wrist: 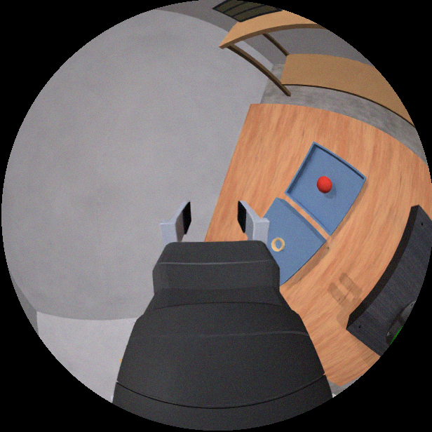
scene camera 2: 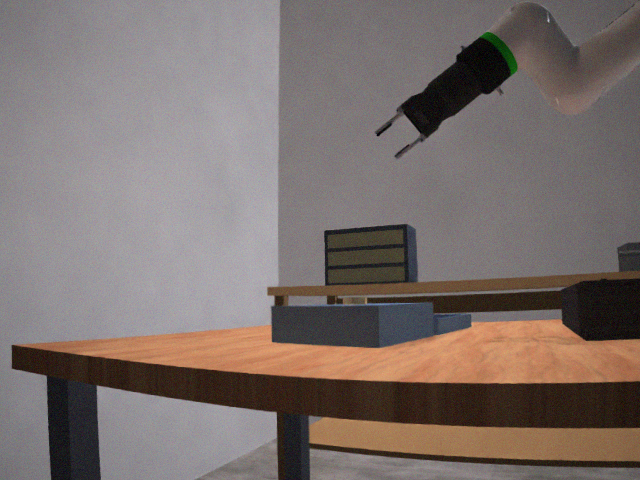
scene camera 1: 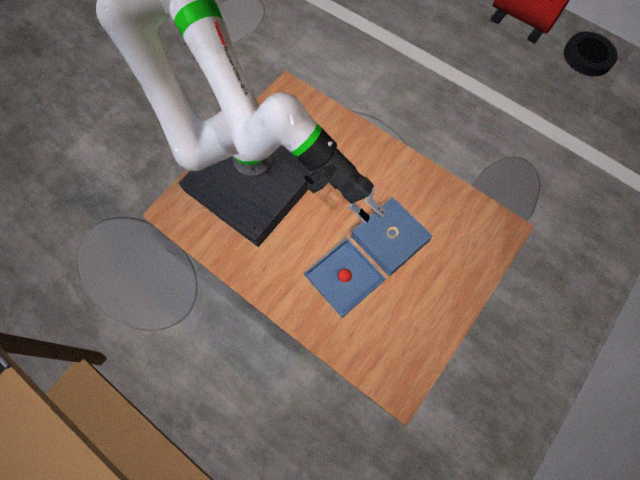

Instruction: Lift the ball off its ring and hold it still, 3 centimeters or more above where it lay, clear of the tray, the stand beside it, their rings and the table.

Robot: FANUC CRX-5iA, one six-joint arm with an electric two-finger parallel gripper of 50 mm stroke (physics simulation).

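Places are measured from the arm's base along level axes (x up, y ahead, z left), in millimetres.
Where they show: gripper, fingertip midpoint: [scene camera 2: 386, 146] [scene camera 1: 375, 217].
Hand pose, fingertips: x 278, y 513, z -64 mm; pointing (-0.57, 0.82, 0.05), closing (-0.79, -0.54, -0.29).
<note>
After its pixels a point has its place.
A red ball [scene camera 1: 344, 275] @(y 499, x -18, z -166 mm) [wrist: 324, 184] sits near the middle of the blue tray [scene camera 1: 321, 289] @(y 458, x -69, z -236 mm) [wrist: 346, 212]; the ring under it is hidden. The blue stand [scene camera 1: 369, 235] @(y 490, x -15, z -6 mm) [scene camera 2: 325, 325] @(y 563, x -43, z 139 mm) [wrist: 297, 225] is next to the tray, a narrow gap apart, and bears a pale ring [scene camera 1: 388, 230] @(y 533, x -5, z 42 mm) [wrist: 273, 245] on its top. In the scene camera 2 view the ball does not show; part of the tray [scene camera 2: 452, 323] @(y 411, x -57, z -117 mm) shows behind the stand. My gripper [scene camera 1: 374, 216] @(y 513, x 278, z -64 mm) [scene camera 2: 386, 145] @(y 513, x 278, z -64 mm) [wrist: 213, 210] is open and empty, tilted, high above the table and apart from the ball, tray and stand.
The wooden table [scene camera 1: 454, 222] @(y 701, x -72, z 228 mm) [scene camera 2: 196, 356] @(y 656, x -72, z 316 mm) [wrist: 270, 130] bears the robot's dark base block [scene camera 1: 232, 201] @(y 43, x -4, z -173 mm) [scene camera 2: 610, 315] @(y 177, x -40, z 119 mm) [wrist: 395, 280]. A wooden bench [scene camera 1: 46, 428] [scene camera 2: 491, 282] [wrist: 325, 70] stands beyond the table, with a drawer box [scene camera 2: 366, 256] on it. A grey wall [scene camera 2: 144, 155] rises at the left in the scene camera 2 view.
</note>
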